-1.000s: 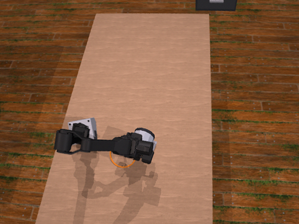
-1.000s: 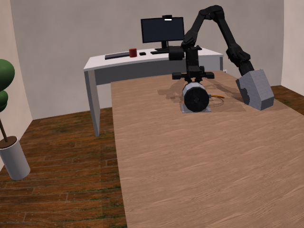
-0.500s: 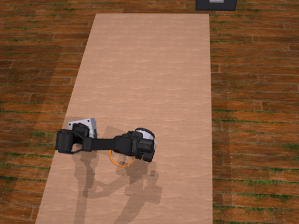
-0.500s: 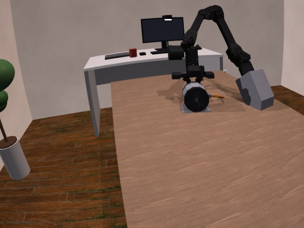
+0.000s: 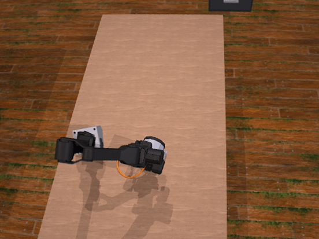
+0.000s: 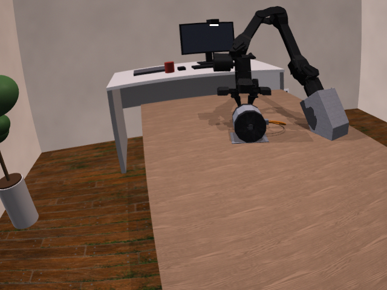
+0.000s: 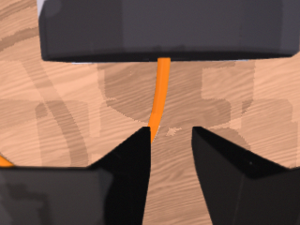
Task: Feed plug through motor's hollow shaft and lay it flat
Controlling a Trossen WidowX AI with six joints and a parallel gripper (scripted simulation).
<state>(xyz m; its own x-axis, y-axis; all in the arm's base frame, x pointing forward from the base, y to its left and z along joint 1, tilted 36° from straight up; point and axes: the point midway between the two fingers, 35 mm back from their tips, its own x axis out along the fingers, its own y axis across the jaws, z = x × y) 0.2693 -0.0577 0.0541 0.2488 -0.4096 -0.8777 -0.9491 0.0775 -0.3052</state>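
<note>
The grey plug lies 2 cm ahead of my hand, 11 cm to the left of it and 3 cm below it.
</note>
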